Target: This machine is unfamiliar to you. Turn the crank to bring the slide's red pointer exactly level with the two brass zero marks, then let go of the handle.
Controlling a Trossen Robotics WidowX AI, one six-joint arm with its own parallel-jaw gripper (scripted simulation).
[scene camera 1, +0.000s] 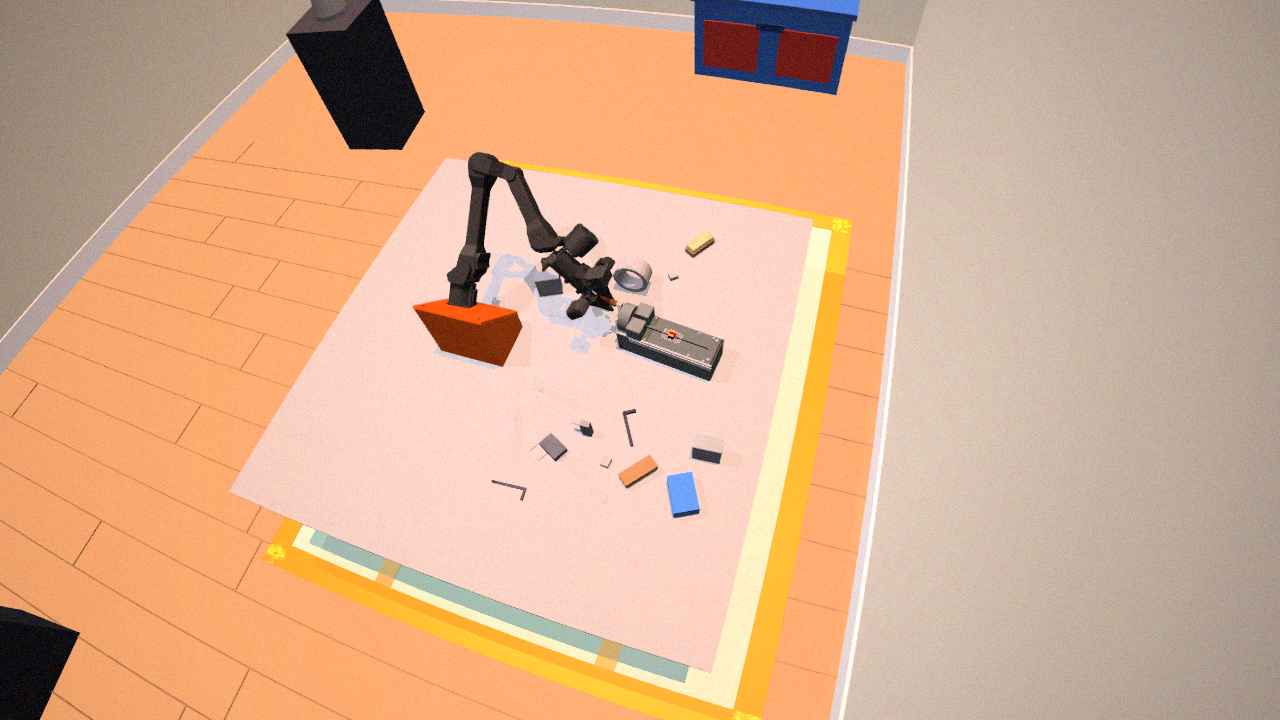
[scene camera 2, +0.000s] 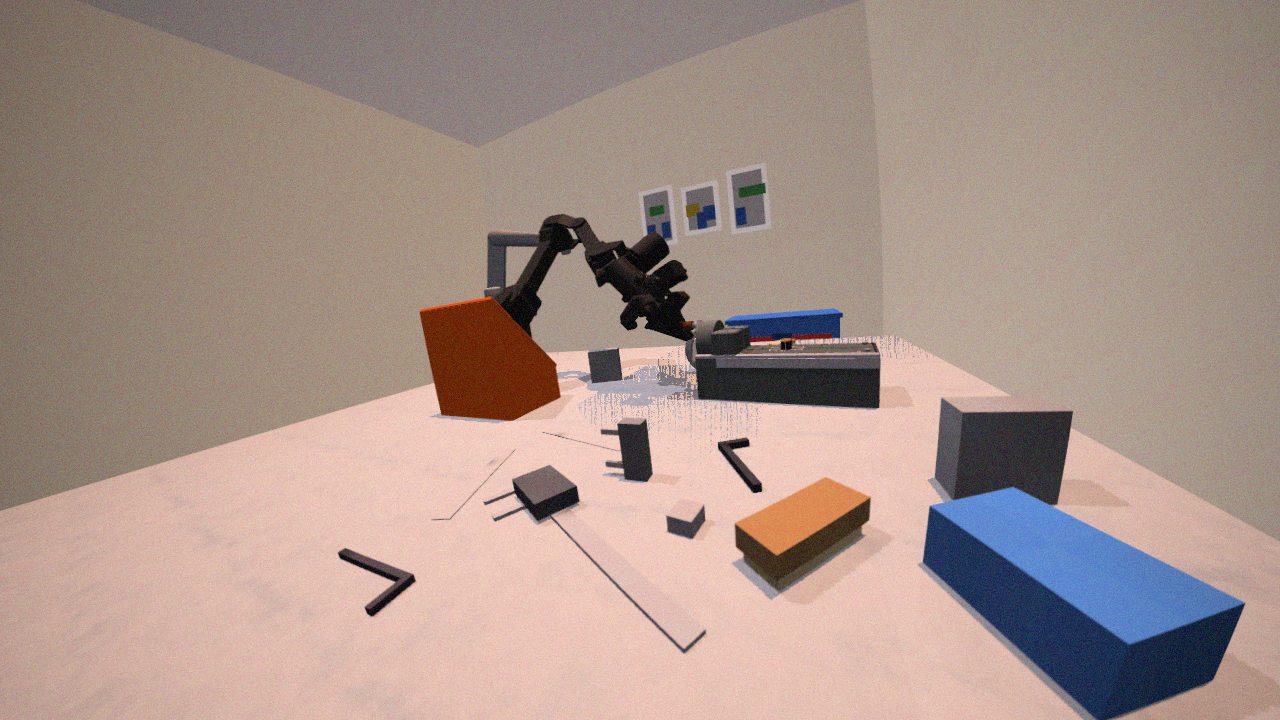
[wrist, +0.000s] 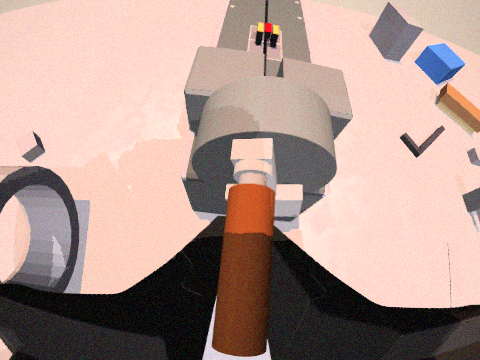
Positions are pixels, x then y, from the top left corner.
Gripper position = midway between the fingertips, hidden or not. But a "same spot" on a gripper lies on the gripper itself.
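Labels:
Scene camera 1 and scene camera 2 both show a blue block and the gripper. The wrist view has them too, the block in the wrist view (439, 61) and the gripper in the wrist view (241, 227). On the blue block, (scene camera 1: 674, 510) and (scene camera 2: 1112, 625) are the same spot. For the gripper, (scene camera 1: 595, 301) and (scene camera 2: 664, 317) are likewise the same spot.

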